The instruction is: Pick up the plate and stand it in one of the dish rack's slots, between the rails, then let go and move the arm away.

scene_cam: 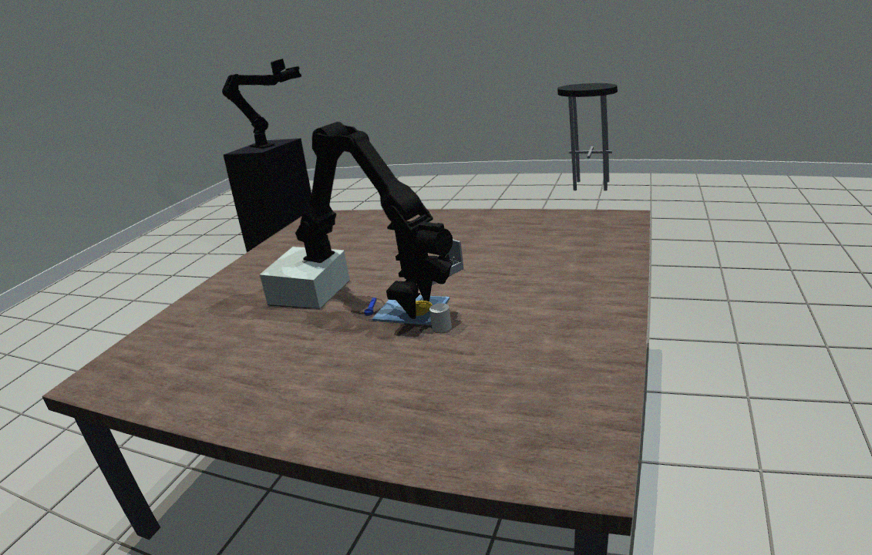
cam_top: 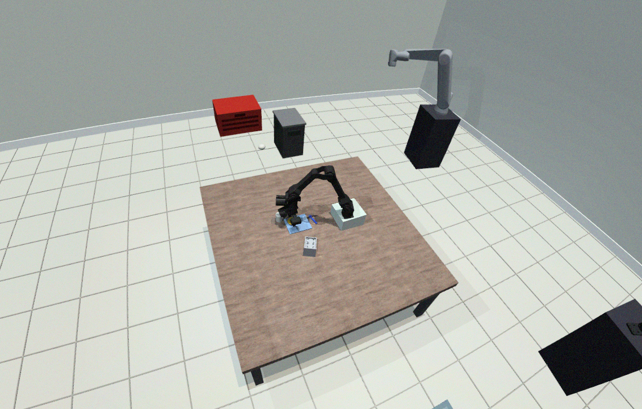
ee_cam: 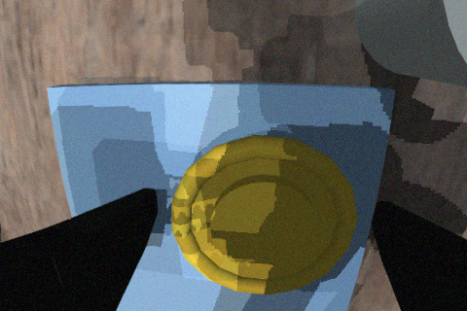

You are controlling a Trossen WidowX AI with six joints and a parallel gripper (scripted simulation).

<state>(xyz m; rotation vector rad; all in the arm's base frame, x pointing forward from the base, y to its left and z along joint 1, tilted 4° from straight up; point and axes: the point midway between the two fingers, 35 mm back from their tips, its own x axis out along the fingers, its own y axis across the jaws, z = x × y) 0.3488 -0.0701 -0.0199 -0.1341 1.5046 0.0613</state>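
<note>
My gripper tip is now right at the yellow plate. The rest, counted from my gripper tip: grey dish rack 7 cm behind, 21 cm to the left, 1 cm above; blue mat 4 cm behind, 2 cm to the left, 1 cm below; white cup 8 cm ahead, 4 cm to the right, 1 cm above.
</note>
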